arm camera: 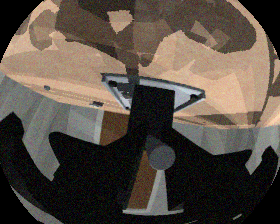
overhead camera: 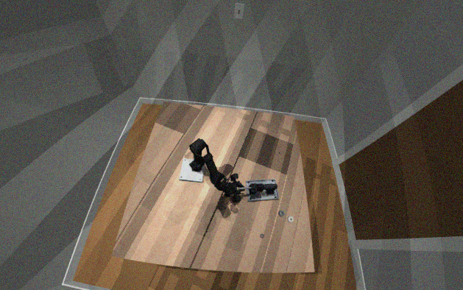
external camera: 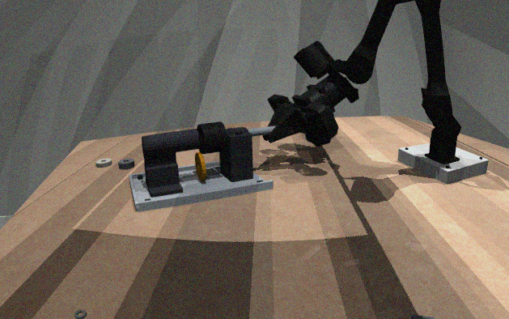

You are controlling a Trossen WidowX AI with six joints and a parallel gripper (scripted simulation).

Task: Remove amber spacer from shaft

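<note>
The dark spacer is 110 mm ahead of my gripper tip, 20 mm above it and 10 mm to the left of it. Round my gripper tip: amber spacer (120 mm ahead, 30 mm below, 20 mm to the left); white ring (340 mm ahead, 180 mm to the right, 60 mm below).
</note>
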